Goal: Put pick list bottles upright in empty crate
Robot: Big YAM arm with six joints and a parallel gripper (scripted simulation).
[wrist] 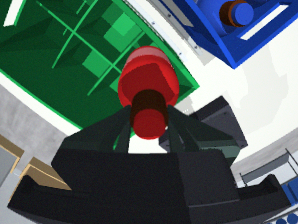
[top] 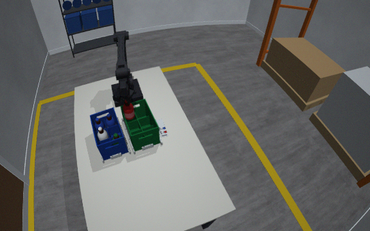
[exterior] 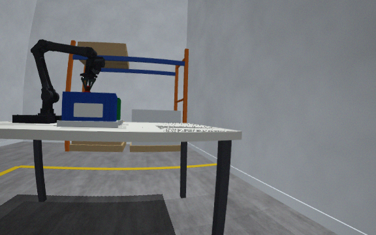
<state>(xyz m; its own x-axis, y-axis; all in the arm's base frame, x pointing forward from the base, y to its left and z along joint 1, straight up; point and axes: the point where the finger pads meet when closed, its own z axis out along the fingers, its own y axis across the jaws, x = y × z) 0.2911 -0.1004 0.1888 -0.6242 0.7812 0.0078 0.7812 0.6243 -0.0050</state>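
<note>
Right now the red bottle is 6 cm below my hand. Also, from my hand: blue crate: 19 cm to the right, 15 cm below, 5 cm ahead; then green crate: 15 cm below, 9 cm ahead, 3 cm to the left; then blue bottle: 15 cm below, 14 cm to the right, 3 cm behind.
</note>
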